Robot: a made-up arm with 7 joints. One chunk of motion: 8 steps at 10 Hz.
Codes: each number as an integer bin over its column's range. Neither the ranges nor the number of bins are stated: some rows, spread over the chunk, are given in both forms.
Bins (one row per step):
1: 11 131 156 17 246 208
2: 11 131 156 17 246 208
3: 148 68 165 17 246 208
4: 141 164 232 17 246 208
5: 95 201 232 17 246 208
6: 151 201 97 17 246 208
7: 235 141 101 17 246 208
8: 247 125 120 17 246 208
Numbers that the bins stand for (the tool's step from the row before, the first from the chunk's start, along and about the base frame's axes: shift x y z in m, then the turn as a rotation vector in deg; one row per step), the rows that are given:
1: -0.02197 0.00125 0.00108 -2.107 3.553 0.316
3: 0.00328 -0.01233 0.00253 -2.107 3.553 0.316
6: 0.00383 0.01635 -0.00840 -2.107 3.553 0.316
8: 0.02153 -0.00004 -0.00471 -2.107 3.553 0.316
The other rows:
2: -0.02197 0.00125 0.00108 -2.107 3.553 0.316
4: 0.00199 0.00837 0.01330 -2.107 3.553 0.316
5: -0.00649 0.01635 0.01330 -2.107 3.553 0.316
7: 0.01931 0.00341 -0.00776 -2.107 3.553 0.316

